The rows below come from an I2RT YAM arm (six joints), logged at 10 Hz.
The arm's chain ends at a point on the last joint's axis. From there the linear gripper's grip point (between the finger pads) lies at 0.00 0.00 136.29 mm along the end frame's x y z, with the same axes.
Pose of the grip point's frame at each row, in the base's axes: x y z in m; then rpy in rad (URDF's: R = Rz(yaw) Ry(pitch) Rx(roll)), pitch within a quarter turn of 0, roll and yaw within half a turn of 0:
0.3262 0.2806 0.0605 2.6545 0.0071 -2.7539
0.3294 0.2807 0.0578 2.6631 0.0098 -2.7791
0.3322 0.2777 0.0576 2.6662 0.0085 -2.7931
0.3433 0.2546 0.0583 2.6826 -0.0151 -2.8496
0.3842 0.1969 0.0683 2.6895 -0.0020 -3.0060
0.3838 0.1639 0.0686 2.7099 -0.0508 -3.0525
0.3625 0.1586 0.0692 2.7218 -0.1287 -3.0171
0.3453 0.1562 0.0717 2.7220 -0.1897 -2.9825
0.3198 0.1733 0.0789 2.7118 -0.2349 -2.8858
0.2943 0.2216 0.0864 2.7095 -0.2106 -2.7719
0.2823 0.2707 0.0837 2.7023 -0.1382 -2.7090
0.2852 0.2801 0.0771 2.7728 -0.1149 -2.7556
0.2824 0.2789 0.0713 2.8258 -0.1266 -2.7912
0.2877 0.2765 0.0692 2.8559 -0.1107 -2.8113
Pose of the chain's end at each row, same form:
0.3495 0.2212 0.1809 2.6545 0.0071 -2.7539
0.3505 0.2216 0.1788 2.6631 0.0098 -2.7791
0.3525 0.2187 0.1788 2.6662 0.0085 -2.7931
0.3624 0.1973 0.1805 2.6826 -0.0151 -2.8496
0.3925 0.1379 0.1909 2.6895 -0.0020 -3.0060
0.3951 0.1077 0.1922 2.7099 -0.0508 -3.0525
0.3852 0.1055 0.1926 2.7218 -0.1287 -3.0171
0.3773 0.1051 0.1939 2.7220 -0.1897 -2.9825
0.3621 0.1257 0.1994 2.7118 -0.2349 -2.8858
0.3390 0.1777 0.2074 2.7095 -0.2106 -2.7719
0.3220 0.2252 0.2059 2.7023 -0.1382 -2.7090
0.3172 0.2401 0.2034 2.7728 -0.1149 -2.7556
0.3123 0.2448 0.1998 2.8258 -0.1266 -2.7912
0.3138 0.2449 0.1992 2.8559 -0.1107 -2.8113

